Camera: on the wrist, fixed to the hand. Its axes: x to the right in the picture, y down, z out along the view.
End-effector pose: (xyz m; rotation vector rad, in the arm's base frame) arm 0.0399 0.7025 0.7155 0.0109 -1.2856 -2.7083
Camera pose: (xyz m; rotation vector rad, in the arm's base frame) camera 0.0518 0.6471 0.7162 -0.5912 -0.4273 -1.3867
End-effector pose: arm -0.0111 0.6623 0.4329 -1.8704 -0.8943 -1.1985
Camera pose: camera 0.0002 0.6067 0.4342 -1.8537 0.8269 -0.3358
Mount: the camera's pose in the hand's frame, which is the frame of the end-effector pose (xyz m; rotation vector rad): -0.0044 0.0366 -0.0431 -0.2576 0.1050 1.5806
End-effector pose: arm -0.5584 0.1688 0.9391 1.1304 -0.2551 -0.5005
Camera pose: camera -0.5340 0.2175 0.9548 0.4313 -0.8431 0.9036
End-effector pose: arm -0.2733 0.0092 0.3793 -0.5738 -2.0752 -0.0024
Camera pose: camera -0.2221 0.0304 0.3914 -2.1274 -1.0423 0.5881
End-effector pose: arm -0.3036 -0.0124 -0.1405 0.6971 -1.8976 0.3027
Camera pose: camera -0.2916 0.0400 -0.1224 -1.1037 -1.9394 0.9858
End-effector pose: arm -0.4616 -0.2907 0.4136 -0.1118 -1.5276 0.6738
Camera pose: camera -0.4330 -0.2483 0.3892 -1.6243 -1.1767 1.6131
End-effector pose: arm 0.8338 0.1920 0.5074 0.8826 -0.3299 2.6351
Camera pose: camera 0.7997 0.1713 0.4671 -0.1704 0.9682 -1.8570
